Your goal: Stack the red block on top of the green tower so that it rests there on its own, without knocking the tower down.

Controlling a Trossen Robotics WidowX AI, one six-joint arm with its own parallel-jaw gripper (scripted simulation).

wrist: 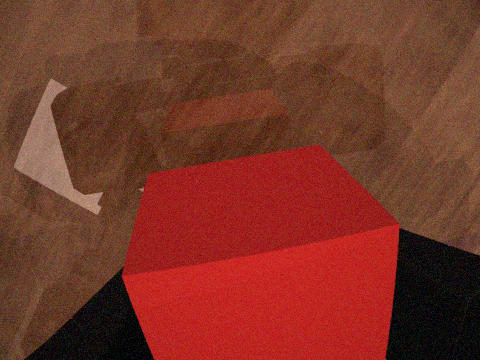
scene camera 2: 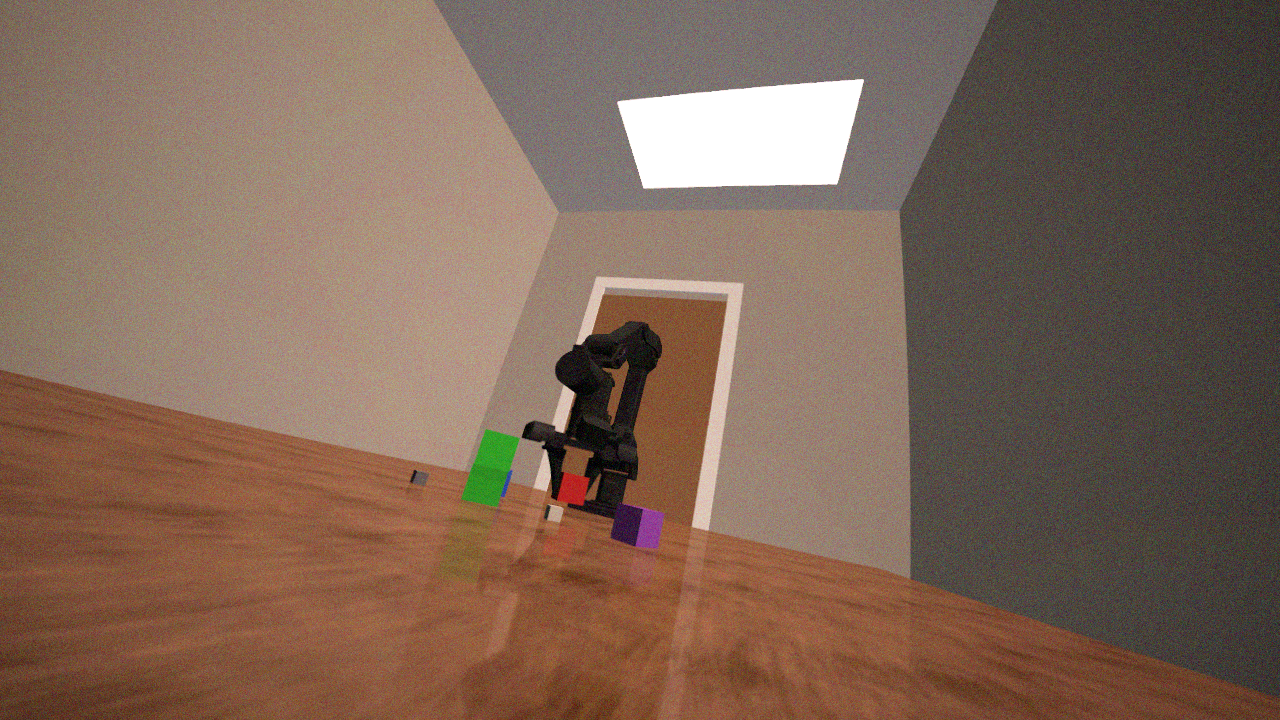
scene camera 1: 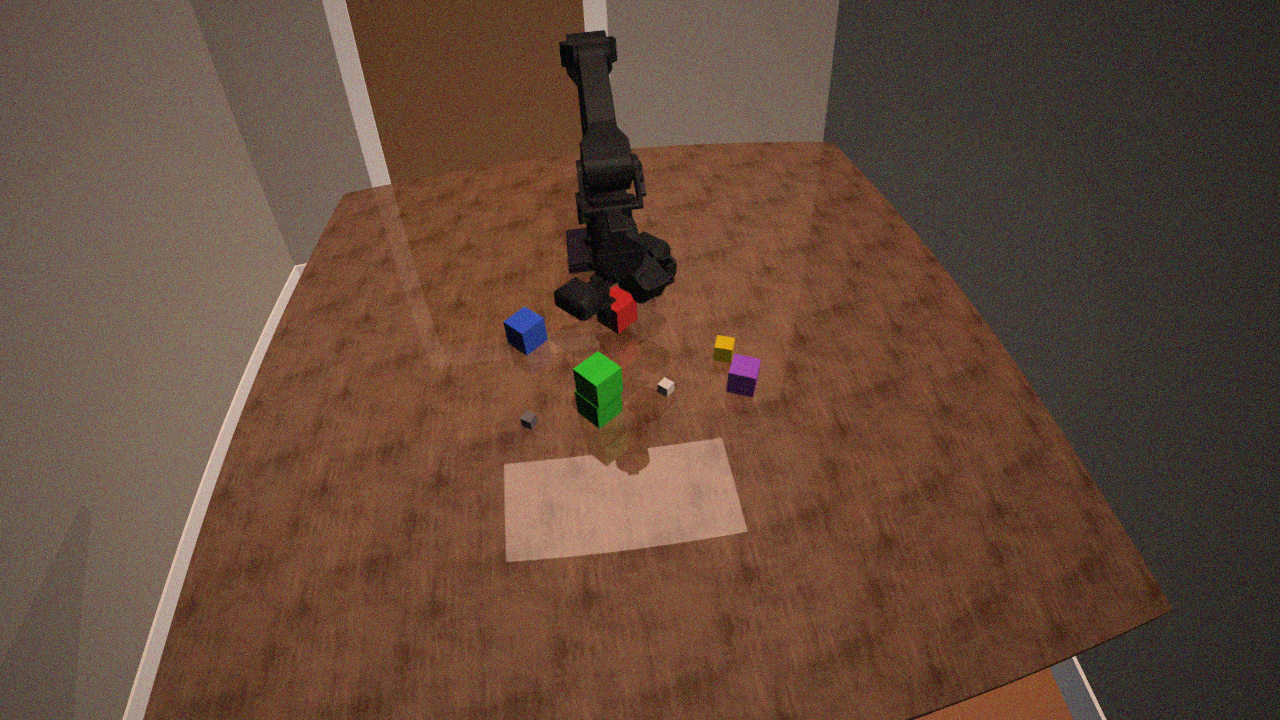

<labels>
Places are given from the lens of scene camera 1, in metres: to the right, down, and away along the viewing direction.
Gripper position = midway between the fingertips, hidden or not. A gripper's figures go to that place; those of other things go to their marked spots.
my gripper (scene camera 1: 617,316): -0.03, -0.07, 0.89
red block (scene camera 1: 624,310): -0.02, -0.07, 0.86
blue cube (scene camera 1: 525,330): -0.17, -0.04, 0.85
purple cube (scene camera 1: 742,378): 0.14, 0.03, 0.79
</labels>
